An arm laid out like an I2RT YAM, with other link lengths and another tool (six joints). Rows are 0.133 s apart.
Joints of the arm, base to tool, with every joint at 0 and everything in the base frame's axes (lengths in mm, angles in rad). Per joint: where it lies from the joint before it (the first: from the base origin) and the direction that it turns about. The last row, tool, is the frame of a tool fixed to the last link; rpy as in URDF.
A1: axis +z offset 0 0 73.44
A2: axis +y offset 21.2 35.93 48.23
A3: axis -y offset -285.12 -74.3 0
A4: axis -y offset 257.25 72.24 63
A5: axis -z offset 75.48 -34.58 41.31
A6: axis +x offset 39.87 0 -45.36
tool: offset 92 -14 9 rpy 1.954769 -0.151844 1.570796
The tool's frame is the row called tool.
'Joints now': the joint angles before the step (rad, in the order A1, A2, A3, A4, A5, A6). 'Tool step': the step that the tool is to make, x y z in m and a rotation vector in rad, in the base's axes. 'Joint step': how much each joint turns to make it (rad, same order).
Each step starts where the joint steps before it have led.
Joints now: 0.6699 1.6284 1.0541 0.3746 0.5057 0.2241
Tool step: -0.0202 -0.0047 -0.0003 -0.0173 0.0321 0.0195
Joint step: 0.0195 -0.0733 -0.0476 -0.0652 -0.0015 0.0075
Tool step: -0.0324 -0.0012 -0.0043 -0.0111 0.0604 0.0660
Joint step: 0.0379 -0.1078 -0.0666 -0.1061 -0.0354 0.0251
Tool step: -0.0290 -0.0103 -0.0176 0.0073 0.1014 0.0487
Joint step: 0.0135 -0.1009 -0.0742 -0.1238 -0.0583 0.0626
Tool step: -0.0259 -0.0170 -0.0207 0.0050 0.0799 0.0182
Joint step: 0.0014 -0.0982 -0.0925 -0.0798 -0.0397 0.0488
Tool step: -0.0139 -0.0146 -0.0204 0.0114 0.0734 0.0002
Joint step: -0.0193 -0.0536 -0.0645 -0.0509 -0.0450 0.0435
